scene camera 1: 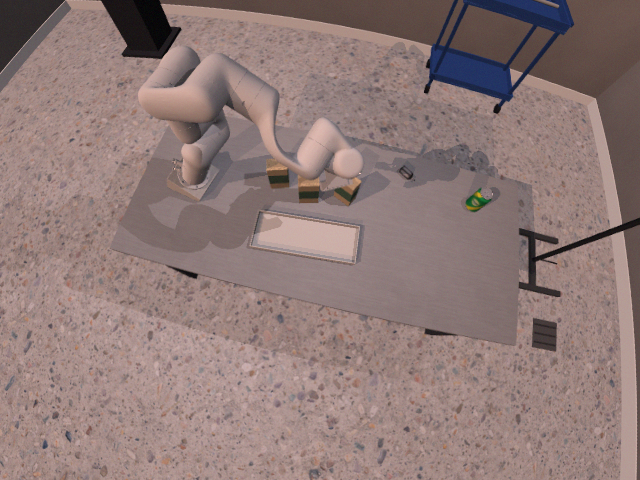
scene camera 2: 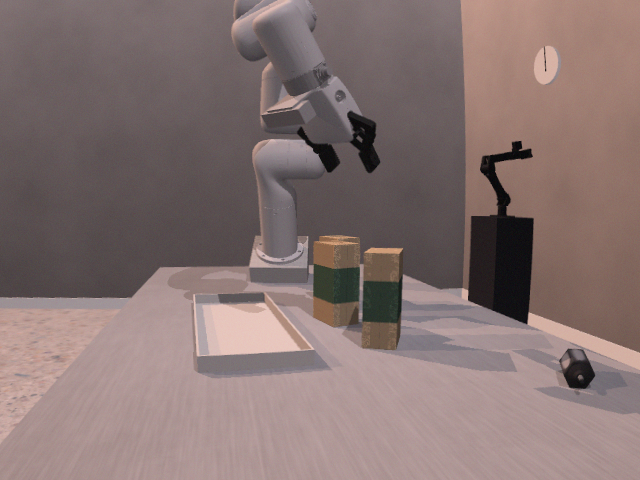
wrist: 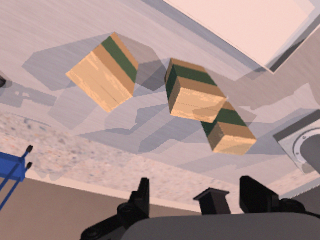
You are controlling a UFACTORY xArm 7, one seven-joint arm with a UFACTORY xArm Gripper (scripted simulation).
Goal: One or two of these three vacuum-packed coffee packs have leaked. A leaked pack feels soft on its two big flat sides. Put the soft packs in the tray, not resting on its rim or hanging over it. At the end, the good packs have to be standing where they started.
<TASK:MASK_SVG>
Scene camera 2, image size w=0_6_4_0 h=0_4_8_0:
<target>my gripper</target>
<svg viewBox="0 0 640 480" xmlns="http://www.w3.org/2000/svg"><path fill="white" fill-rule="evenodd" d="M332 74L328 80L315 88L315 91L305 98L305 100L310 101L316 116L307 124L301 125L302 127L299 128L297 134L307 145L313 148L314 153L318 154L327 172L331 173L340 164L340 160L331 143L350 142L360 150L358 154L366 171L372 173L380 164L380 159L373 147L376 136L376 123L363 117L345 85L338 77L334 77Z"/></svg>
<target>white tray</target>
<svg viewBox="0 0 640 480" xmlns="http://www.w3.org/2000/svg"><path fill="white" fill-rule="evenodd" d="M315 349L265 292L193 294L198 373L314 366Z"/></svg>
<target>small dark object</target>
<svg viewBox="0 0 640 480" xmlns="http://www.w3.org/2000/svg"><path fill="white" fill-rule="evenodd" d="M567 349L559 360L567 384L570 388L585 389L595 377L592 366L583 349Z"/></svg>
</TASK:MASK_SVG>
